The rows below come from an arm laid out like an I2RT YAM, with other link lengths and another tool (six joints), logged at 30 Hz.
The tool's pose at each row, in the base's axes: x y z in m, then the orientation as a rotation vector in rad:
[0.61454 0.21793 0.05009 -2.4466 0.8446 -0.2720]
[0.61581 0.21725 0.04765 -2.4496 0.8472 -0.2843]
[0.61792 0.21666 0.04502 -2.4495 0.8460 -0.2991]
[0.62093 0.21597 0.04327 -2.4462 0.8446 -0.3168]
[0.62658 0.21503 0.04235 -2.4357 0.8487 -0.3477]
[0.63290 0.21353 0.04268 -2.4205 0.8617 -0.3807]
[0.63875 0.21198 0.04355 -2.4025 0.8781 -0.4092]
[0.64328 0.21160 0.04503 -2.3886 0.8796 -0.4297]
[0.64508 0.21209 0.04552 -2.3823 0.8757 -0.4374]
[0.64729 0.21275 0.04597 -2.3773 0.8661 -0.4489]
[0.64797 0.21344 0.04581 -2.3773 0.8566 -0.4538]
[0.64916 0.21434 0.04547 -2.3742 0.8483 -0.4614]
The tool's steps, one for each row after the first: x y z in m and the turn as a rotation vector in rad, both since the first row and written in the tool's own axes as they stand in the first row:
[0.00138 0.00113 0.00220 -0.0017 0.0098 -0.0018]
[0.00336 0.00187 0.00490 0.0010 0.0198 -0.0056]
[0.00612 0.00174 0.00712 0.0069 0.0313 -0.0091]
[0.01112 -0.00004 0.00947 0.0193 0.0525 -0.0097]
[0.01701 -0.00247 0.01077 0.0330 0.0771 -0.0035]
[0.02257 -0.00492 0.01144 0.0472 0.0992 0.0067]
[0.02638 -0.00780 0.01162 0.0616 0.1123 0.0076]
[0.02749 -0.00931 0.01204 0.0694 0.1158 0.0054]
[0.02882 -0.01113 0.01271 0.0783 0.1207 -0.0017]
[0.02893 -0.01185 0.01337 0.0819 0.1216 -0.0089]
[0.02930 -0.01287 0.01445 0.0882 0.1244 -0.0150]

